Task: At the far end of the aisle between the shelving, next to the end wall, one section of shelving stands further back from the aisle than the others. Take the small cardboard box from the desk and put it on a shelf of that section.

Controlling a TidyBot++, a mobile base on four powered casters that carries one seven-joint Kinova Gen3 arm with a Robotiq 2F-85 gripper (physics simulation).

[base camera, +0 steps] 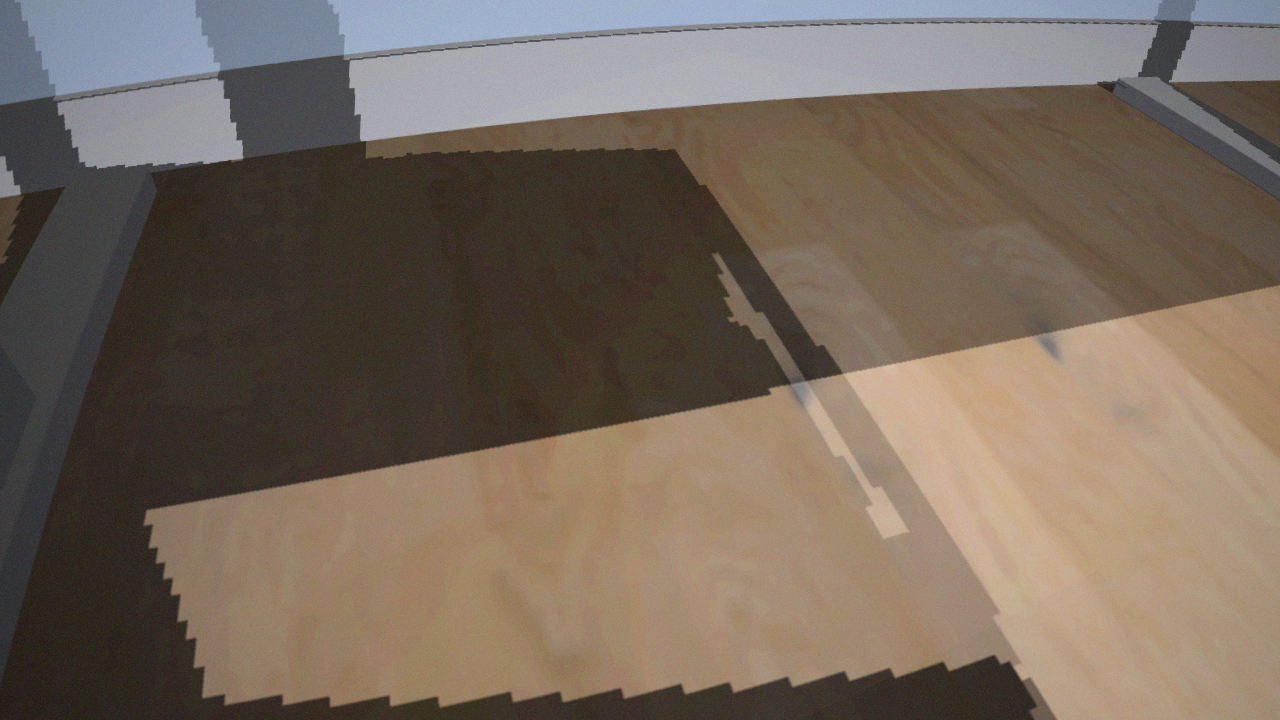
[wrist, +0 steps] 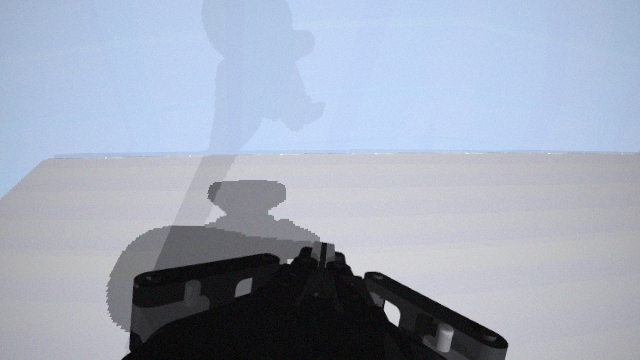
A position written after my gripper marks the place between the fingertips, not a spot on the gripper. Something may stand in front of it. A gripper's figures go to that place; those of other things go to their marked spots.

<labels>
My gripper (wrist: 322, 256): 0.17 m from the lens. A white desk (wrist: 531, 246): 0.47 m from the lens.
</labels>
